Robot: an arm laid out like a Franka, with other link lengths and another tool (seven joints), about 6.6 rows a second.
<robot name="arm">
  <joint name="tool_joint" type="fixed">
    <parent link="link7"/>
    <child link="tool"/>
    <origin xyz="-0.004 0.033 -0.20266" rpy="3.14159 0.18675 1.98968"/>
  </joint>
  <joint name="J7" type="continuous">
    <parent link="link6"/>
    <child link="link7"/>
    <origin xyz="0.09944 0 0" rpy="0 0 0"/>
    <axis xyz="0 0 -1"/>
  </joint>
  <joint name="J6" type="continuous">
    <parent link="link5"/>
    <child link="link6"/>
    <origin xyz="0 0 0" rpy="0 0 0"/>
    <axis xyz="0 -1 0"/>
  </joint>
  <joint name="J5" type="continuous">
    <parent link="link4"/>
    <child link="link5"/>
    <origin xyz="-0.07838 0 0.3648" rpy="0 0 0"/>
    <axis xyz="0 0 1"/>
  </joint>
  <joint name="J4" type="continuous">
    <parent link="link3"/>
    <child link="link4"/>
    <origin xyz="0.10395 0 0" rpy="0 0 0"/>
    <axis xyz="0 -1 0"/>
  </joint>
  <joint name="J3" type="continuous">
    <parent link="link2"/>
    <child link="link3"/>
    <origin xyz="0 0 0.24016" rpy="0 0 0"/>
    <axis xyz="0 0 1"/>
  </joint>
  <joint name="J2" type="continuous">
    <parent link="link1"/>
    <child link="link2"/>
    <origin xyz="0 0 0" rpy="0 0 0"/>
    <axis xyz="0 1 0"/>
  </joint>
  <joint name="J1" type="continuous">
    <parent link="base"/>
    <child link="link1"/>
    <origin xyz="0 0 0.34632" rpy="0 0 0"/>
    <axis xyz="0 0 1"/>
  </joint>
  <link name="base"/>
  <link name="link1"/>
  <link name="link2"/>
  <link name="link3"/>
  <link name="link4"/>
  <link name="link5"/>
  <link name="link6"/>
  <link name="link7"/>
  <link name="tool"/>
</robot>
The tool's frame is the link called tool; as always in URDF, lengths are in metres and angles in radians. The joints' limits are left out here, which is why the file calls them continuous.
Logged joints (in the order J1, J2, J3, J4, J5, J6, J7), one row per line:
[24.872 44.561 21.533 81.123 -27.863 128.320 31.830]
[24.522 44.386 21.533 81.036 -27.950 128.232 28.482]
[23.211 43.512 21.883 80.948 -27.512 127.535 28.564]
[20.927 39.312 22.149 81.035 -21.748 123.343 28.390]
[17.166 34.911 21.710 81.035 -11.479 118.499 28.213]
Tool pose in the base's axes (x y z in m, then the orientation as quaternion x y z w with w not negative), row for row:
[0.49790 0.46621 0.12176 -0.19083 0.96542 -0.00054 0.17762]
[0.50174 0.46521 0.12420 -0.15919 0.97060 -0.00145 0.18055]
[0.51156 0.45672 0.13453 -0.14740 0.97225 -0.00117 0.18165]
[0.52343 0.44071 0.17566 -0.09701 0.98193 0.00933 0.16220]
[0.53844 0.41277 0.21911 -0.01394 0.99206 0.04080 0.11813]
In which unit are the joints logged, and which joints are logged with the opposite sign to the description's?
The joints are logged in degrees. Opposite sign: J4, J7.
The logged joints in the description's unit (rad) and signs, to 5 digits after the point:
[0.43410 0.77774 0.37582 -1.41586 -0.48630 2.23961 -0.55554]
[0.42799 0.77468 0.37582 -1.41435 -0.48782 2.23807 -0.49710]
[0.40511 0.75943 0.38193 -1.41281 -0.48017 2.22591 -0.49854]
[0.36525 0.68612 0.38657 -1.41433 -0.37957 2.15274 -0.49550]
[0.29960 0.60931 0.37891 -1.41433 -0.20035 2.06820 -0.49241]

